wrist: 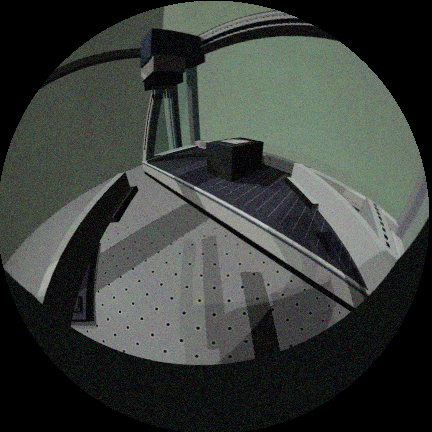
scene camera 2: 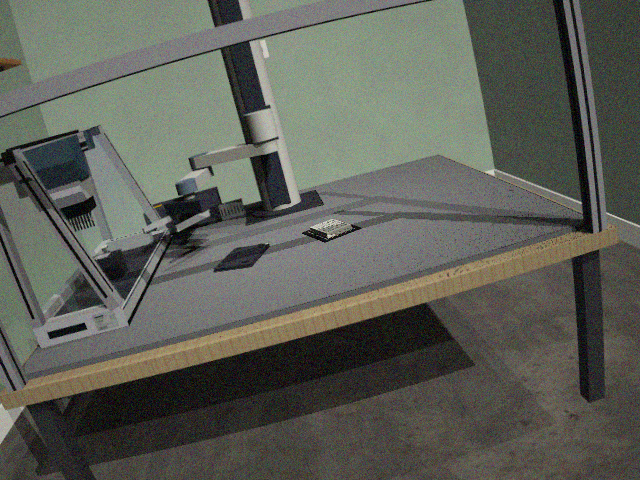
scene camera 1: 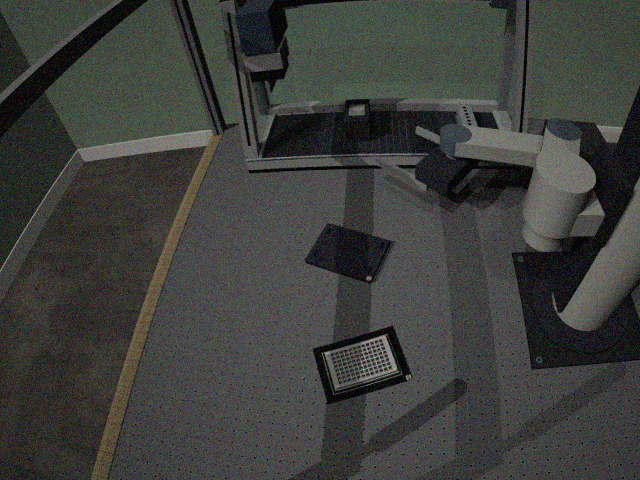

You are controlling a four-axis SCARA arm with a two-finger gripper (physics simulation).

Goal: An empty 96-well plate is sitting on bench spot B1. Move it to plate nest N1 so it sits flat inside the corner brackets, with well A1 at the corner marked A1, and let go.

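Places are measured from the arm's base along level axes (x ahead, y left, z up), in centimetres.
Pixels of known places: gripper, fingertip midpoint: [wrist: 211, 170] [scene camera 2: 159, 230] [scene camera 1: 397, 144]; arm's base, link origin: [scene camera 2: 283, 209] [scene camera 1: 578, 306].
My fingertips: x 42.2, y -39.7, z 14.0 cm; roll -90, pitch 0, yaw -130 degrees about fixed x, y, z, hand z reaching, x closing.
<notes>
For each thing: its top centre in the pictures, then the offset to it from my fingertips. "pt": a spot on its surface instead.
- white 96-well plate, top centre: [scene camera 1: 361, 361] [scene camera 2: 329, 225] dx +7.9, dy +52.3, dz -11.1 cm
- black rectangular spot, surface spot: [scene camera 1: 324, 384] pt dx +14.8, dy +56.9, dz -12.5 cm
- dark plate nest, top centre: [wrist: 66, 274] [scene camera 1: 347, 248] [scene camera 2: 241, 253] dx +12.4, dy +24.5, dz -10.9 cm
- pale mark, top centre: [scene camera 1: 369, 278] dx +7.2, dy +32.2, dz -11.5 cm
- black box, surface spot: [wrist: 235, 159] pt dx +7.3, dy -13.0, dz -3.5 cm
- wooden bench edge, surface spot: [scene camera 2: 310, 320] pt dx +62.8, dy +39.6, dz -14.7 cm
The white 96-well plate [scene camera 1: 361, 362] [scene camera 2: 330, 227] lies flat on a black rectangular spot [scene camera 1: 324, 384] with a small white mark at one corner. The dark plate nest [scene camera 1: 348, 253] [scene camera 2: 241, 257] lies apart from it, nearer the framed machine, with nothing on it; a pale mark [scene camera 1: 368, 277] shows at one corner. My gripper [scene camera 1: 398, 146] [scene camera 2: 161, 229] [wrist: 211, 170] is open and empty, near the front edge of the framed machine, away from both plate and nest. The plate does not show in the wrist view.
The framed machine with a dark deck [scene camera 1: 305, 134] [wrist: 260, 197] holds a black box [scene camera 1: 357, 119] [wrist: 235, 159] and an overhead head [scene camera 1: 261, 33] [scene camera 2: 56, 162] [wrist: 170, 55]. The arm's column [scene camera 1: 602, 279] [scene camera 2: 279, 170] rises from a black base plate [scene camera 1: 537, 310]. A wooden bench edge [scene camera 1: 155, 284] [scene camera 2: 310, 320] borders the bench.
</notes>
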